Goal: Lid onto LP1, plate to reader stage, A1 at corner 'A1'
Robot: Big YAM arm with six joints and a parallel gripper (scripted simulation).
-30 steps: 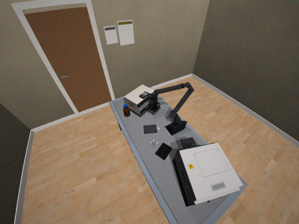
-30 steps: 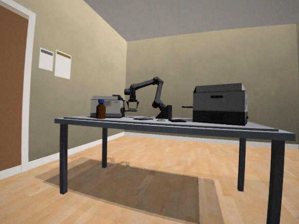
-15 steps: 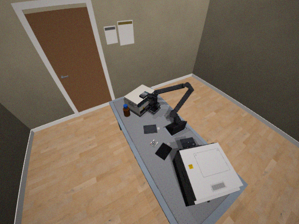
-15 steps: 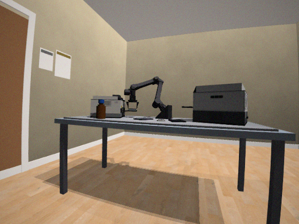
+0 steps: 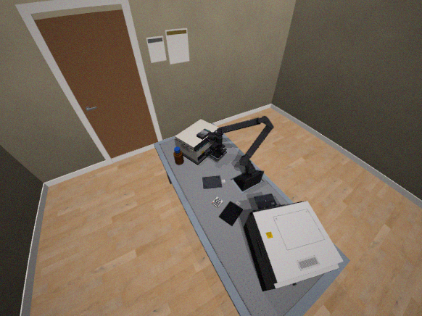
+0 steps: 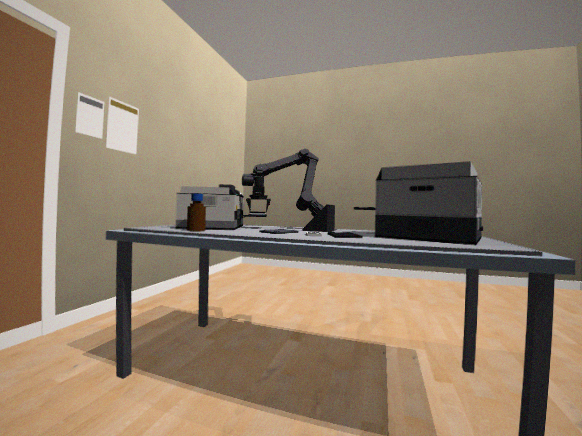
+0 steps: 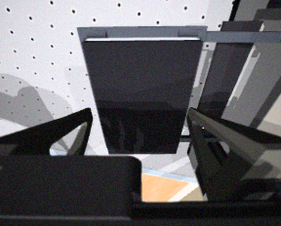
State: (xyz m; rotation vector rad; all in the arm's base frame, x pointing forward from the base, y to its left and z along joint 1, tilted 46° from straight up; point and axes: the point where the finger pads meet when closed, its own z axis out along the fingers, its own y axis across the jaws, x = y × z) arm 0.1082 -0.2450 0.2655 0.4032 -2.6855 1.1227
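Now: the dark see-through lid 10 mm below my hand. The rest, counted from my hand: brown capped bottle (350 mm ahead, 180 mm to the right, 10 mm above); then well plate (20 mm below); then grey-blue LP1 pad (200 mm to the left, 200 mm ahead, 100 mm below).
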